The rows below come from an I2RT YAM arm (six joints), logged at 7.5 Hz.
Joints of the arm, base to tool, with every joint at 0 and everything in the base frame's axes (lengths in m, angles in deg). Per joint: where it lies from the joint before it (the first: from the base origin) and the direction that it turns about. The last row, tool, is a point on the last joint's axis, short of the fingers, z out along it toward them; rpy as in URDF.
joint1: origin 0 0 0.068 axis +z
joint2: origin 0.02 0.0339 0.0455 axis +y
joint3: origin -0.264 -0.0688 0 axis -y
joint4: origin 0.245 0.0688 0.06 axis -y
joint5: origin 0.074 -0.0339 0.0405 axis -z
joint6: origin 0.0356 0 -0.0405 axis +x
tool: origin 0 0 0 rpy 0 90 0
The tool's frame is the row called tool.
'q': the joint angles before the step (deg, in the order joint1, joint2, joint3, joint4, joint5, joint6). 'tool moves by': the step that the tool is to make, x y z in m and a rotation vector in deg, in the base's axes. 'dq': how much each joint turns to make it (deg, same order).
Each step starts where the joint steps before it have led.
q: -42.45 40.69 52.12 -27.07 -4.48 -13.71
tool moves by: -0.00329 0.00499 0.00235 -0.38 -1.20 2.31
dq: 0.00 -1.31 -0.09 -0.09 -2.37 -0.09
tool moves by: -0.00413 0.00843 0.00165 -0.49 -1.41 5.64
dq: 0.00 -1.94 -0.35 -0.35 -5.62 -0.79
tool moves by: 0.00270 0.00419 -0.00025 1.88 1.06 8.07
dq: 0.09 0.79 1.05 -2.71 -7.90 -1.40
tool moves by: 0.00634 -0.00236 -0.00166 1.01 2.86 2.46
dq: 0.70 2.28 1.32 -2.47 -1.34 -1.76
